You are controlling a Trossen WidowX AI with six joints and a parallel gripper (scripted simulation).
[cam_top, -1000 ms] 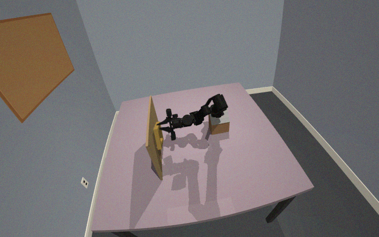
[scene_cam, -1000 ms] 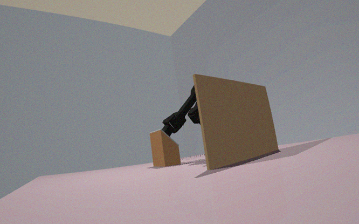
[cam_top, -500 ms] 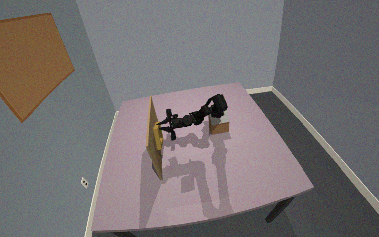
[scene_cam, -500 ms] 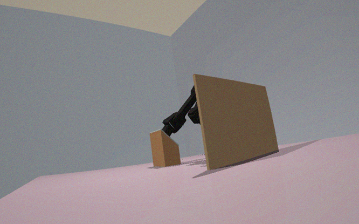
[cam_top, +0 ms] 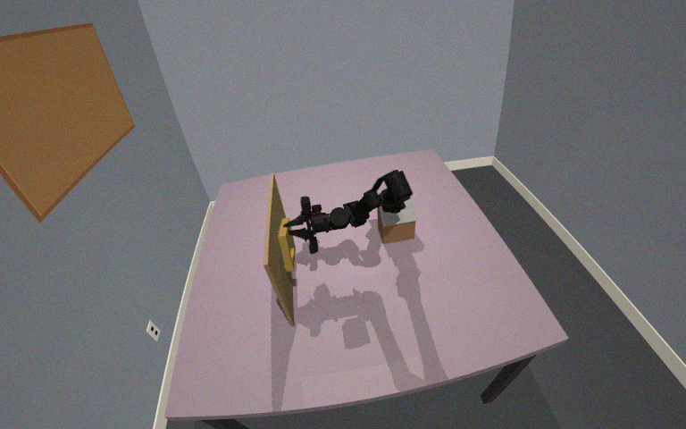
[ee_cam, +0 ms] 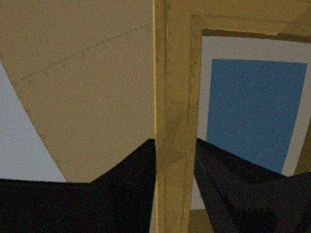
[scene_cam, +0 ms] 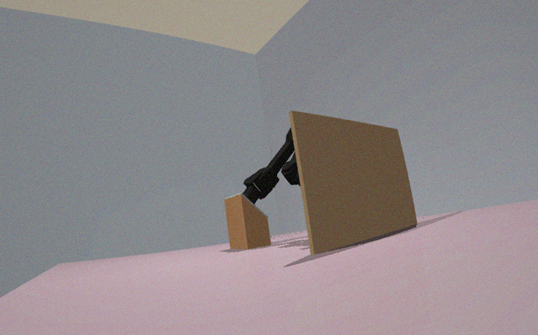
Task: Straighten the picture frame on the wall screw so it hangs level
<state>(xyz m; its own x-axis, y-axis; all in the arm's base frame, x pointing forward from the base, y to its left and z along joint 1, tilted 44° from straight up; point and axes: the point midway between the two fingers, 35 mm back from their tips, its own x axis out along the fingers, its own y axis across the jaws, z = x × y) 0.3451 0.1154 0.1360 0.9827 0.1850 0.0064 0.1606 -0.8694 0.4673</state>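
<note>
The picture frame is 50 mm below my gripper tip and 20 mm to the left of it. From my gripper tip the other things lie so: brown wall panel (70 mm below, 20 mm ahead, 10 mm to the left).
</note>
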